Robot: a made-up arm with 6 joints. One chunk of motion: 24 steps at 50 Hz.
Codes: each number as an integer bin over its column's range. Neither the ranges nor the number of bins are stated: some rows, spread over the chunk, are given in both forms.
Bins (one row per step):
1: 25 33 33 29 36 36
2: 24 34 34 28 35 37
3: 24 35 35 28 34 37
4: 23 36 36 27 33 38
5: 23 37 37 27 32 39
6: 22 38 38 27 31 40
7: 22 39 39 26 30 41
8: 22 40 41 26 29 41
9: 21 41 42 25 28 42
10: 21 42 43 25 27 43
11: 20 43 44 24 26 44
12: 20 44 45 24 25 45
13: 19 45 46 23 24 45
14: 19 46 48 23 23 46
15: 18 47 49 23 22 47
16: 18 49 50 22 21 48
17: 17 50 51 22 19 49
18: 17 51 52 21 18 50
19: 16 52 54 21 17 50
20: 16 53 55 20 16 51
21: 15 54 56 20 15 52
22: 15 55 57 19 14 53
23: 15 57 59 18 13 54
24: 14 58 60 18 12 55
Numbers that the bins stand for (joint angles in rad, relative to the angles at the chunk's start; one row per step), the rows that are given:
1: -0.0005 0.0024 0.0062 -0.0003 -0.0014 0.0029
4: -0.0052 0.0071 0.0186 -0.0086 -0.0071 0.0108
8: -0.0076 0.0135 0.0392 -0.0127 -0.0148 0.0227
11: -0.0124 0.0183 0.0516 -0.0210 -0.0205 0.0346
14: -0.0148 0.0230 0.0681 -0.0251 -0.0262 0.0425
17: -0.0195 0.0294 0.0805 -0.0292 -0.0338 0.0544
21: -0.0243 0.0357 0.1011 -0.0375 -0.0414 0.0663
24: -0.0267 0.0421 0.1176 -0.0457 -0.0471 0.0783
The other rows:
2: -0.0029 0.0040 0.0103 -0.0044 -0.0033 0.0068
3: -0.0029 0.0056 0.0144 -0.0044 -0.0052 0.0068
5: -0.0052 0.0087 0.0227 -0.0086 -0.0090 0.0148
6: -0.0076 0.0103 0.0268 -0.0086 -0.0110 0.0187
7: -0.0076 0.0119 0.0310 -0.0127 -0.0129 0.0227
9: -0.0100 0.0151 0.0433 -0.0168 -0.0167 0.0267
10: -0.0100 0.0167 0.0475 -0.0168 -0.0186 0.0306
12: -0.0124 0.0198 0.0557 -0.0210 -0.0224 0.0386
13: -0.0148 0.0214 0.0598 -0.0251 -0.0243 0.0386
15: -0.0171 0.0246 0.0722 -0.0251 -0.0281 0.0465
16: -0.0171 0.0278 0.0763 -0.0292 -0.0300 0.0505
18: -0.0195 0.0310 0.0846 -0.0333 -0.0357 0.0584
19: -0.0219 0.0325 0.0929 -0.0333 -0.0376 0.0584
20: -0.0219 0.0341 0.0970 -0.0375 -0.0395 0.0624
22: -0.0243 0.0373 0.1052 -0.0416 -0.0433 0.0703
23: -0.0243 0.0405 0.1135 -0.0457 -0.0452 0.0743

